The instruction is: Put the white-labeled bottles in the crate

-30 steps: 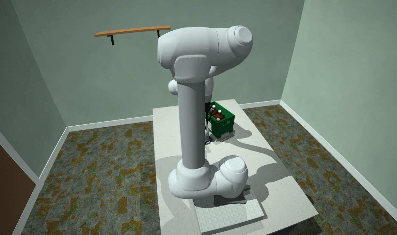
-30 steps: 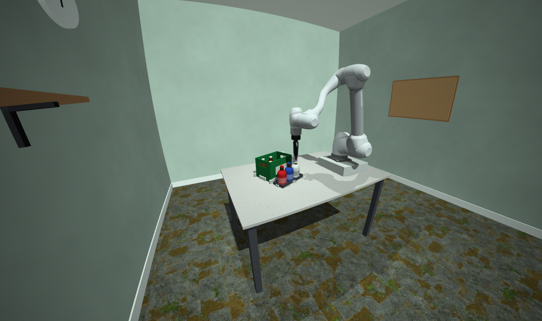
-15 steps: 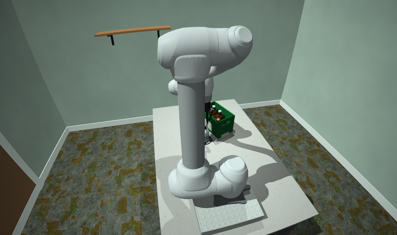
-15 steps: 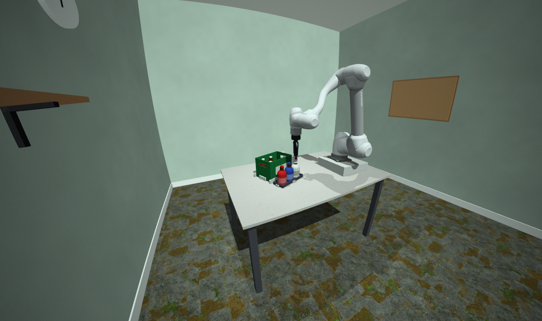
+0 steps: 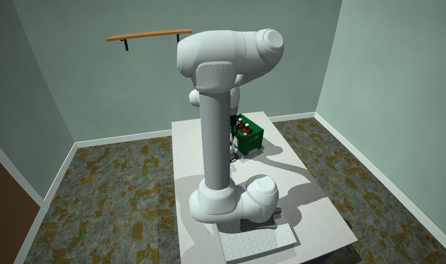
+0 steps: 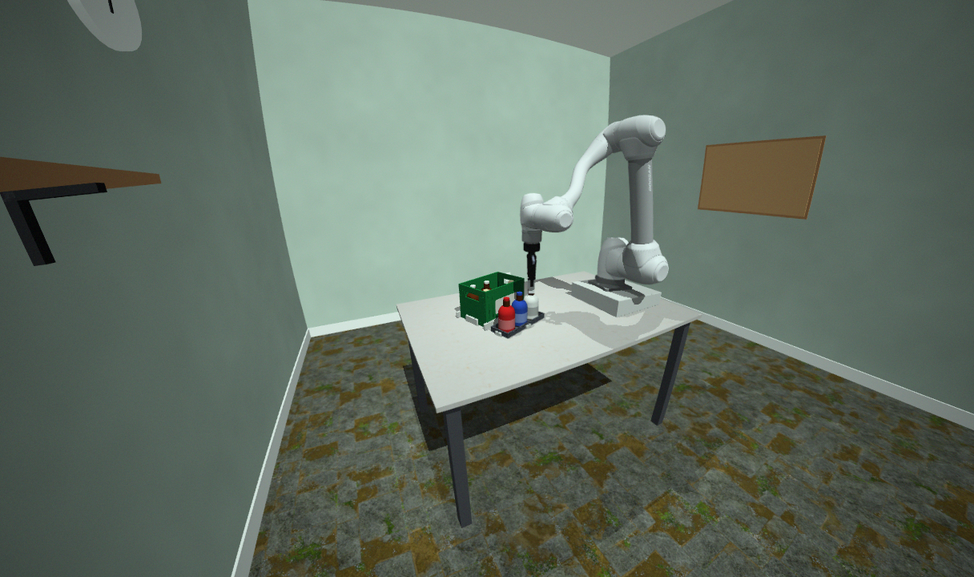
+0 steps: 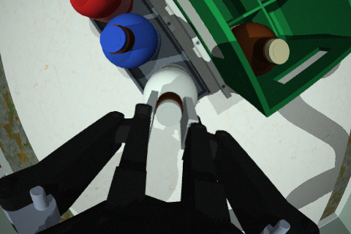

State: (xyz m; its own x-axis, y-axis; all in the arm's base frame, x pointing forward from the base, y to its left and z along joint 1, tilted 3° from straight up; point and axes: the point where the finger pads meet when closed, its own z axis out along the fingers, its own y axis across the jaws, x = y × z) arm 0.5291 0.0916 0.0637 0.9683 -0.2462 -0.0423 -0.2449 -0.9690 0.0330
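The white-labeled bottle is 9 cm below my hand. From my hand the other things lie so: blue bottle (8 cm ahead, 5 cm to the left, 9 cm below); then red bottle (15 cm ahead, 9 cm to the left, 9 cm below); then dark tray (8 cm ahead, 5 cm to the left, 16 cm below).
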